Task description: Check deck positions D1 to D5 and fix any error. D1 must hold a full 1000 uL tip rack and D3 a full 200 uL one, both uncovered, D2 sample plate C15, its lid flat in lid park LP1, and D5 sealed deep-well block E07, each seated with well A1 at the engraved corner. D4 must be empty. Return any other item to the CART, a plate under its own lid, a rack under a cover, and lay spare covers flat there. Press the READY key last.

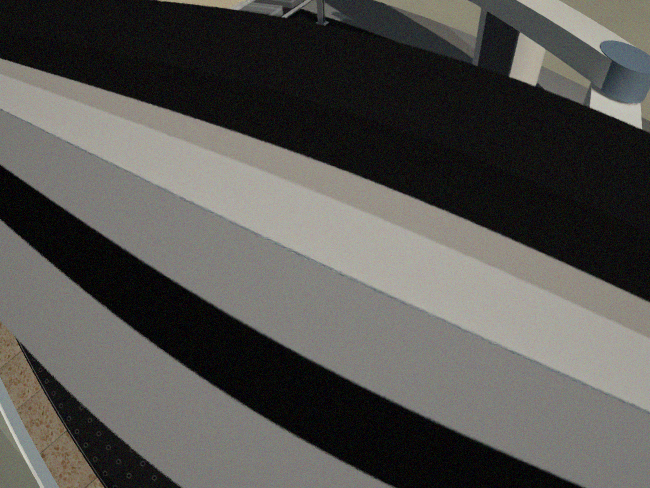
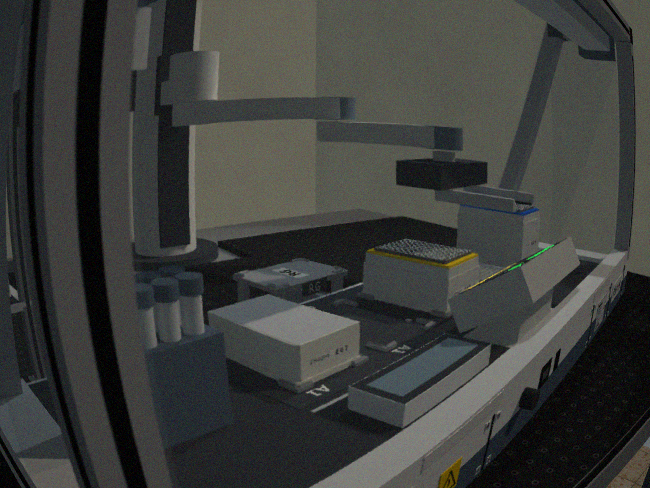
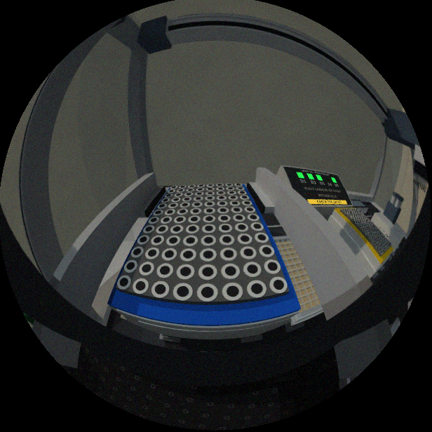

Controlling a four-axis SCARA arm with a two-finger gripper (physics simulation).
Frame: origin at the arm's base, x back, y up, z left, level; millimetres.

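Seen in the pictures: gripper, fingertip midpoint: [image 2: 524, 202].
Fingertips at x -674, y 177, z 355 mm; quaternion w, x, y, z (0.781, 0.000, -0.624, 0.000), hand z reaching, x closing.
Note:
A point is followed by its place in that frame.
The blue-rimmed tip rack [image 2: 498, 228] [image 3: 202, 240] stands uncovered at the far end of the deck. My gripper [image 2: 520, 201] @(y 177, x -674, z 355 mm) [image 3: 204, 177] is at the rack's top with its fingers partly closed, one along each long side; contact is unclear. A beige-welled plate [image 3: 296, 272] lies beside the rack, partly hidden by my right finger. The yellow-rimmed tip rack [image 2: 420, 260] [image 3: 362, 235] is uncovered. The block [image 2: 328, 357] @(y 90, x -795, z -128 mm) marked E07 sits at the front. A bare nest [image 2: 382, 344] lies between it and the yellow rack. The screen [image 3: 320, 187] shows green squares over D1, D2, D3 and D5.
A labelled, clear-topped item [image 2: 294, 274] stands behind the block. Capped tubes [image 2: 166, 309] stand in a blue holder [image 2: 191, 388] at the left. The tilted screen housing [image 2: 506, 307] and a flat panel unit [image 2: 420, 380] line the front edge. Frame posts [image 2: 623, 152] rise around the deck.

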